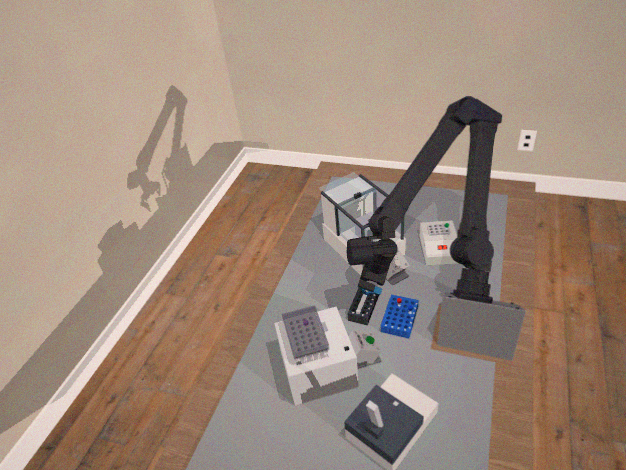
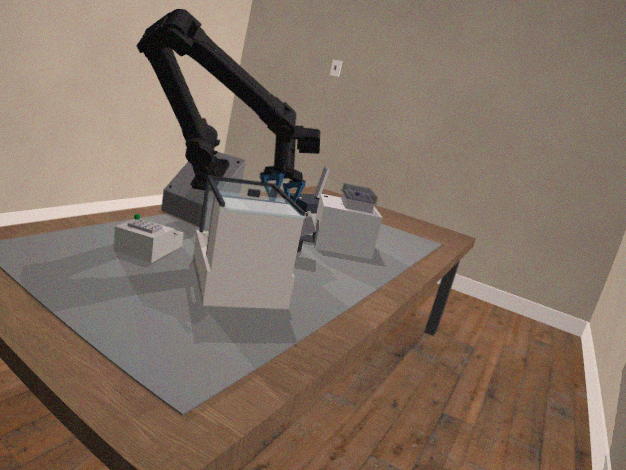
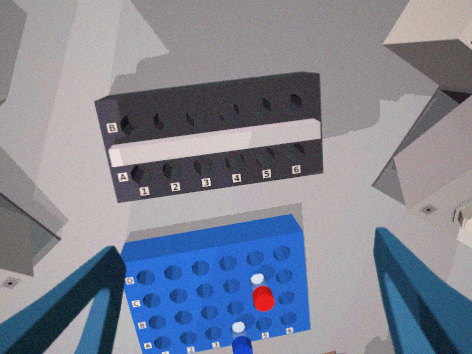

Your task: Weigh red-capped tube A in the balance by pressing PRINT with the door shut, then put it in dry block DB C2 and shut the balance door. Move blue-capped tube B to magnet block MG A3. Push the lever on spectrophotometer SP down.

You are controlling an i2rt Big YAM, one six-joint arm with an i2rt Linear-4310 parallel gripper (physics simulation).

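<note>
Red-capped tube A stands in the blue rack, apparently at C5. Blue-capped tube B stands in it at about A4. The black magnet block has a white bar between rows A and B; no tube shows in it. My gripper is open and empty above the two racks. The balance has glass panels; its door state is unclear. The dry block sits on a white unit. The spectrophotometer has its lever upright.
A white keypad box with a green button and red display stands beside the balance. A small sloped box with a green button stands beside the dry block unit. A grey slab lies near the arm's base.
</note>
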